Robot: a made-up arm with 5 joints. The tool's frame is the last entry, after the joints. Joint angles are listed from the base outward. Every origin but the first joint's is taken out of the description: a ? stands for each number. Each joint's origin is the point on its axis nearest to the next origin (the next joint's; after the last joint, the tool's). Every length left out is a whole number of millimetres.
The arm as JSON. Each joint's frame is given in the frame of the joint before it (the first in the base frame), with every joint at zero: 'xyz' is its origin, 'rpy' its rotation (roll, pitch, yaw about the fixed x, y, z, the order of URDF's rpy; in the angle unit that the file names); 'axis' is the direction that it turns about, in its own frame. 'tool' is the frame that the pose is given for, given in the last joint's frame.
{
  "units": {
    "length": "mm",
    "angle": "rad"
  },
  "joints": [
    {
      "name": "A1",
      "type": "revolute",
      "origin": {
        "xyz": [
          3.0,
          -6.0,
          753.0
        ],
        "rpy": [
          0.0,
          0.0,
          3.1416
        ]
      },
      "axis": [
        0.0,
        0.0,
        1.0
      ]
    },
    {
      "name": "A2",
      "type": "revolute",
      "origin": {
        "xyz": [
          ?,
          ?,
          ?
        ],
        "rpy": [
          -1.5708,
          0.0,
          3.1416
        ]
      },
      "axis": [
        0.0,
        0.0,
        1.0
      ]
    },
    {
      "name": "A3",
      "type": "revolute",
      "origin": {
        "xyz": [
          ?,
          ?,
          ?
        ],
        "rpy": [
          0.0,
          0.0,
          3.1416
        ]
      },
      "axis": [
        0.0,
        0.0,
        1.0
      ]
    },
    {
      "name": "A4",
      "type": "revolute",
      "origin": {
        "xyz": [
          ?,
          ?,
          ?
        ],
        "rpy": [
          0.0,
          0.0,
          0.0
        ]
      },
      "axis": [
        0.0,
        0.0,
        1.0
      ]
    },
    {
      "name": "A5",
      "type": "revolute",
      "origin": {
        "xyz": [
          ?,
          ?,
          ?
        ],
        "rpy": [
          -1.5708,
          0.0,
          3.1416
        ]
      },
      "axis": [
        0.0,
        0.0,
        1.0
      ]
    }
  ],
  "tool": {
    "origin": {
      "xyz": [
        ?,
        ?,
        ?
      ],
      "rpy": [
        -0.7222,
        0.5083,
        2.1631
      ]
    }
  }
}
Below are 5 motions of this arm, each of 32 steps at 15 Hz.
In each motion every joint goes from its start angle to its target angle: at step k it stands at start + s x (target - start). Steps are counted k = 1, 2, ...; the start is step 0. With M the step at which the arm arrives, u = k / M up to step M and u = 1 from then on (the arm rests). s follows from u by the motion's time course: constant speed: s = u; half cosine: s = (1 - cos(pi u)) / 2; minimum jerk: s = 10 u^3 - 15 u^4 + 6 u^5.
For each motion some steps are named. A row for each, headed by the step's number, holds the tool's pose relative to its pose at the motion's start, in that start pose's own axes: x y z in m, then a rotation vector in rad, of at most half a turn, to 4 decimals.
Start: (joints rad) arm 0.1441 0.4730 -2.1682 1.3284 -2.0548
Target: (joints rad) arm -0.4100 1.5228 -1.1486 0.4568 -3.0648
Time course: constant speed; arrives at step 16
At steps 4, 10, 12, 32:
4: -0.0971 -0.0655 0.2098 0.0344 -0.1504 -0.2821
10: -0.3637 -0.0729 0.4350 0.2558 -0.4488 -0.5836
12: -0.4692 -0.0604 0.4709 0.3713 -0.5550 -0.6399
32: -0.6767 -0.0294 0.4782 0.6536 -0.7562 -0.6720

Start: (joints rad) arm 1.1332 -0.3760 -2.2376 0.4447 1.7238
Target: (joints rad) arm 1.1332 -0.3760 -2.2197 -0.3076 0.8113
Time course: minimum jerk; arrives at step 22
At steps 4, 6, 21, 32:
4: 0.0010 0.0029 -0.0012 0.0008 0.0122 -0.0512
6: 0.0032 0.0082 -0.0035 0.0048 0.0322 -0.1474
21: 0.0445 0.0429 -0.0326 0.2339 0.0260 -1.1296
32: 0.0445 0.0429 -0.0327 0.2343 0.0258 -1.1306

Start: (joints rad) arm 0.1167 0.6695 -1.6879 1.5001 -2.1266
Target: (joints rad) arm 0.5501 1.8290 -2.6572 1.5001 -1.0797
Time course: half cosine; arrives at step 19
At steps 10, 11, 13, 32:
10: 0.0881 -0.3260 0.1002 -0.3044 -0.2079 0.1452
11: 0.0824 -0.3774 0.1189 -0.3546 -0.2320 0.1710
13: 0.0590 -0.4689 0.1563 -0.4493 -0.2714 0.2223
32: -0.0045 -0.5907 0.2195 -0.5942 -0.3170 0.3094

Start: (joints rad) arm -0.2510 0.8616 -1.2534 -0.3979 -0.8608
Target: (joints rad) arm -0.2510 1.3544 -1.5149 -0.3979 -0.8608
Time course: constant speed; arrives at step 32
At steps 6, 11, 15, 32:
6: -0.0265 -0.0068 0.0409 -0.0365 0.0048 -0.0229
11: -0.0486 -0.0093 0.0756 -0.0670 0.0088 -0.0419
15: -0.0662 -0.0092 0.1038 -0.0913 0.0121 -0.0572
32: -0.1390 0.0127 0.2246 -0.1948 0.0257 -0.1220

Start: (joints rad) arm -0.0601 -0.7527 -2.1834 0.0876 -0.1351
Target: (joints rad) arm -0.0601 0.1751 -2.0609 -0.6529 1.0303
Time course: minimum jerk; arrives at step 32
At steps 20, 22, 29, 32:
20: 0.0805 0.1124 0.4300 -0.5382 -0.3045 0.6152
22: 0.1049 0.1428 0.4758 -0.5994 -0.3390 0.7061
29: 0.1558 0.2056 0.5491 -0.7034 -0.3993 0.8766
32: 0.1580 0.2083 0.5519 -0.7075 -0.4017 0.8838

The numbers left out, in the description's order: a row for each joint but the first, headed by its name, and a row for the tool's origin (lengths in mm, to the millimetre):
A2: 5.0 54.0 0.0
A3: 77.0 -471.0 0.0
A4: -51.0 -194.0 0.0
A5: -74.0 -35.0 0.0
tool: 6.0 -18.0 0.0

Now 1 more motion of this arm.
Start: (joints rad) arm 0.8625 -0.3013 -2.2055 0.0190 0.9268
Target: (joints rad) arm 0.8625 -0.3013 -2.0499 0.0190 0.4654
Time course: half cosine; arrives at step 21
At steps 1, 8, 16, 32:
1: 0.0001 -0.0001 0.0002 0.0012 0.0022 -0.0011
8: 0.0074 -0.0056 0.0112 0.0659 0.1233 -0.0658
16: 0.0225 -0.0150 0.0297 0.1648 0.3400 -0.1871
32: 0.0266 -0.0172 0.0340 0.1859 0.3931 -0.2181

